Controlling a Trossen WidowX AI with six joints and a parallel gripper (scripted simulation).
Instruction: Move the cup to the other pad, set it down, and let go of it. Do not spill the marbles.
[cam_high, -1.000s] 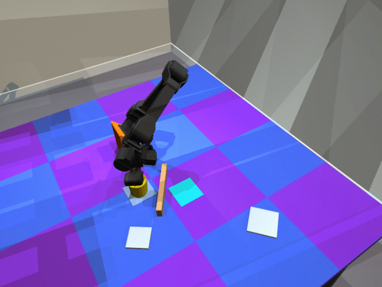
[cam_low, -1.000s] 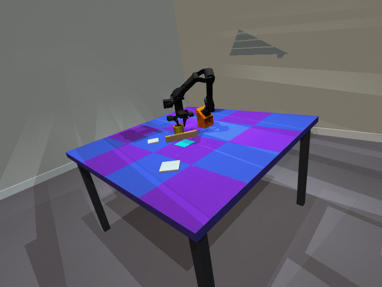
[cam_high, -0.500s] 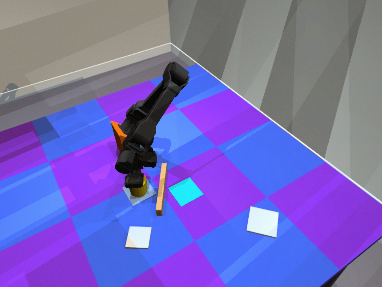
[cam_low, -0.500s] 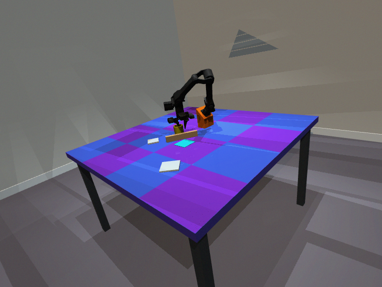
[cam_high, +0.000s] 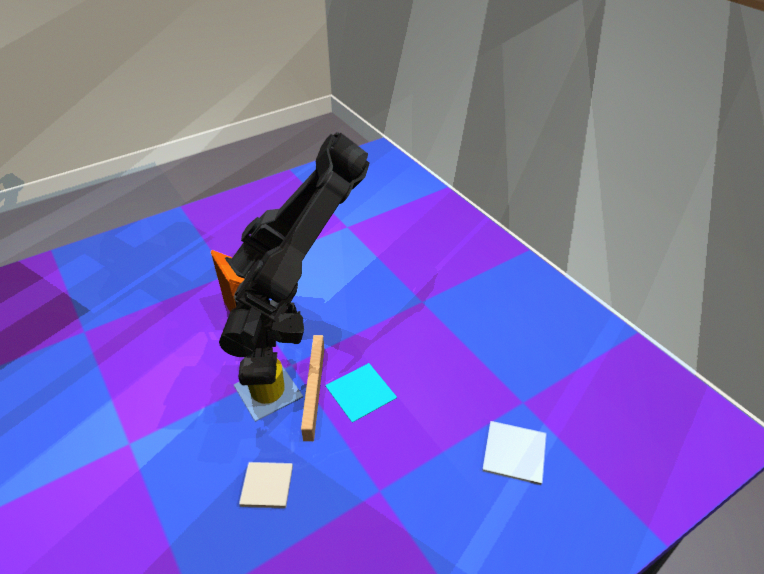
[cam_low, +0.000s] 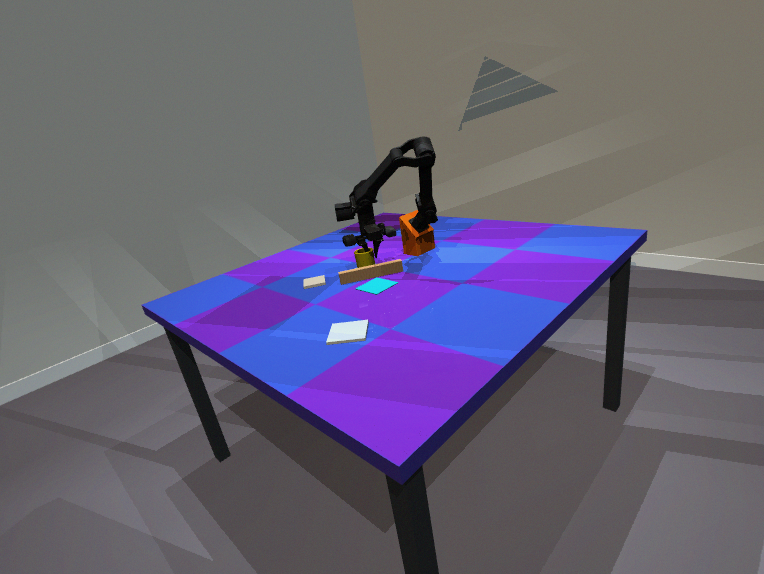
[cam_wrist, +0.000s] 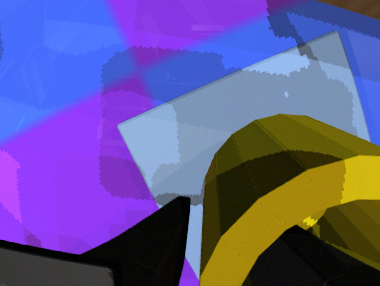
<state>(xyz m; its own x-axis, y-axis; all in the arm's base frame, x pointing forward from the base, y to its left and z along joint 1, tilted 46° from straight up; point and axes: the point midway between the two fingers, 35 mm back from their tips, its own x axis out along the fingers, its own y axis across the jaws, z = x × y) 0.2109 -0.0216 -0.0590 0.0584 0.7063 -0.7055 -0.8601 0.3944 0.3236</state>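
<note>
Now: gripper tip 40 mm above the pale blue pad, 20 mm short of it and 10 mm to the left of it. From my gripper tip the other things lie so: yellow cup 20 mm to the right, 20 mm ahead; then wooden bar 70 mm ahead, 60 mm to the left, 20 mm below; then cyan pad 130 mm to the left, 130 mm ahead, 40 mm below.
</note>
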